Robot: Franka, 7 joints.
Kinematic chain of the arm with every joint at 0, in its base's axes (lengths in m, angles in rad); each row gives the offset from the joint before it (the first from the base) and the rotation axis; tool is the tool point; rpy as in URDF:
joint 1: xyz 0 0 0.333 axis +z
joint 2: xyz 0 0 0 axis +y
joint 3: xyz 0 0 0.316 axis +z
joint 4: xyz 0.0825 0 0 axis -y
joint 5: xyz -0.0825 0 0.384 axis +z
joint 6: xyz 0 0 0 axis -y
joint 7: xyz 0.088 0 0 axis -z
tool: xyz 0 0 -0.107 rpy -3.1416 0 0
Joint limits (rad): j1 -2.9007..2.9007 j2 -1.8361..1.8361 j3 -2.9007..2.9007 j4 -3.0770..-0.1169 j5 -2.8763..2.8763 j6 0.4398..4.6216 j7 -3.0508..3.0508
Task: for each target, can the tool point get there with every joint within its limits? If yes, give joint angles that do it. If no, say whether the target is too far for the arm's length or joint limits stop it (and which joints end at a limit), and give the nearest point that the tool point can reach.
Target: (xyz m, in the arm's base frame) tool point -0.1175 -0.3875 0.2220
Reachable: yes | joints 0.3309 -0.4619 -2.4302 -2.7683 -0.6084 3.8446 -2.0257
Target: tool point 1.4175 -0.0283 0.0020
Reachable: no: too far | nearest point 0.8353 -0.0167 0.1380 | short by 0.598 m
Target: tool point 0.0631 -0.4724 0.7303
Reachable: yes | joints -0.0388 -0.7580 -0.8267 -2.0823 -2.4200 1.5192 -0.9498
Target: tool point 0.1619 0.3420 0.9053
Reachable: yes | joints 0.8898 -0.0093 -0.0724 -0.8610 -2.1445 4.0575 -1.4506
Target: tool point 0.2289 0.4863 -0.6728
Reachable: no: too far | nearest point 0.1859 0.3951 -0.3382 | short by 0.349 m
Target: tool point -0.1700 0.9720 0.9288
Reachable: no: too far | nearest point -0.1265 0.7234 0.7764 | short by 0.295 m
